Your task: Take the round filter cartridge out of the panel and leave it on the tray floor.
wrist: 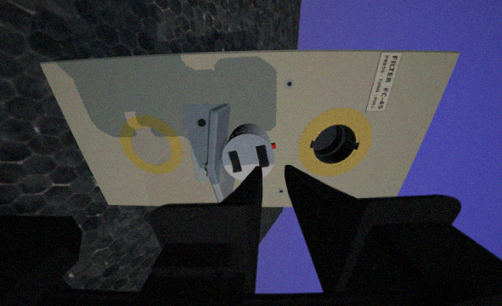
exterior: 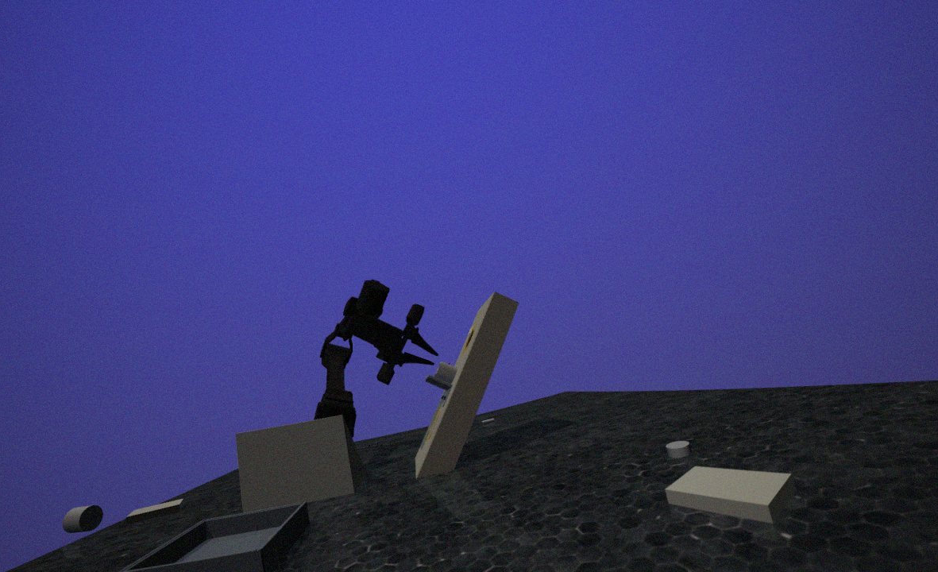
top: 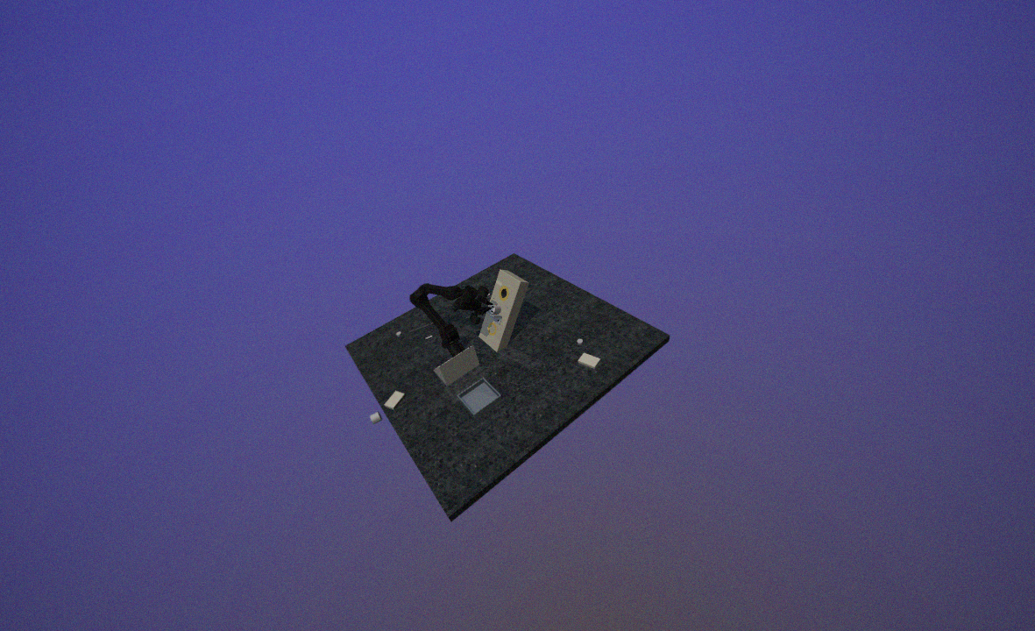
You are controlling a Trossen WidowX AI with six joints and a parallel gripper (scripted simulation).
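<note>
The round filter cartridge lies 1 cm ahead of my gripper tip and 3 cm below it. The rest, counted from my gripper tip: tray (33 cm behind, 27 cm to the right, 21 cm below); then beige service panel (5 cm ahead, 5 cm below); then grey flap (7 cm below).
</note>
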